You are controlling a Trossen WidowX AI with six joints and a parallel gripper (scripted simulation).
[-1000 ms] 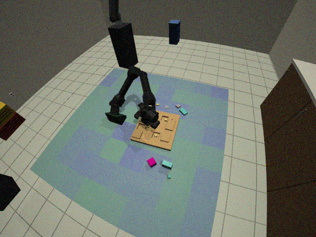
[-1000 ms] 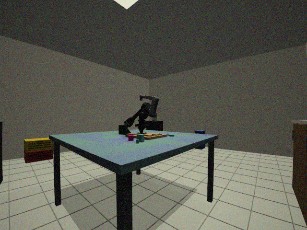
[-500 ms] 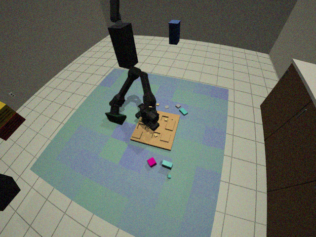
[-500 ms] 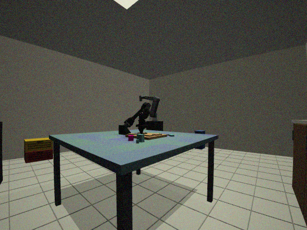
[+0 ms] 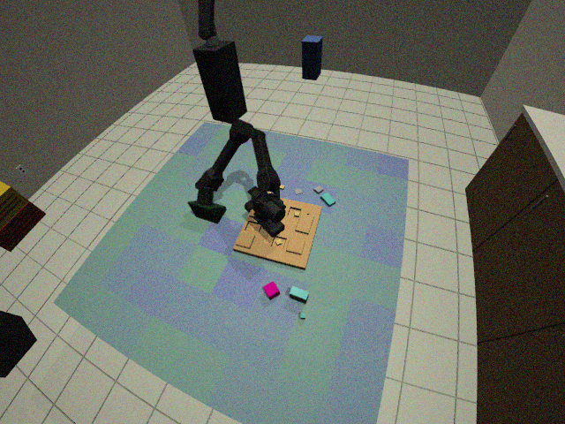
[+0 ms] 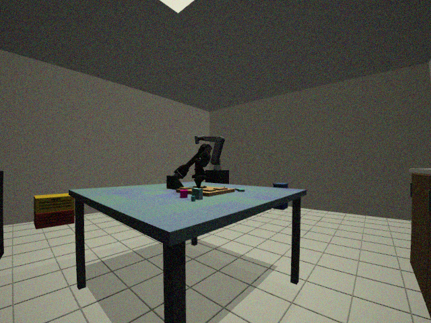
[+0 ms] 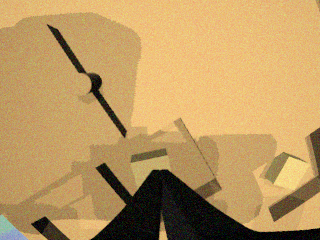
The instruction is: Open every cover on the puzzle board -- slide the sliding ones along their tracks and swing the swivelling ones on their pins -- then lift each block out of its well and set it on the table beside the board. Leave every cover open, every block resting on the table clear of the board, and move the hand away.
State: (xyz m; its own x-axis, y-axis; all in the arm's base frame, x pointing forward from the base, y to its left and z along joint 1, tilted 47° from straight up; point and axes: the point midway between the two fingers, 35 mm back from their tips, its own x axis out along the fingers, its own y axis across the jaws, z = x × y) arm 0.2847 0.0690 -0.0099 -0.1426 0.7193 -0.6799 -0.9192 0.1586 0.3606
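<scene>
The tan puzzle board lies 4 cm ahead of my gripper tip and 1 cm to the left of it. Round my gripper tip: cyan block 25 cm ahead, 19 cm to the right, 1 cm above; oblong orange block 10 cm behind, 19 cm to the left, 2 cm below; magenta block 15 cm ahead, 22 cm to the right.
</scene>
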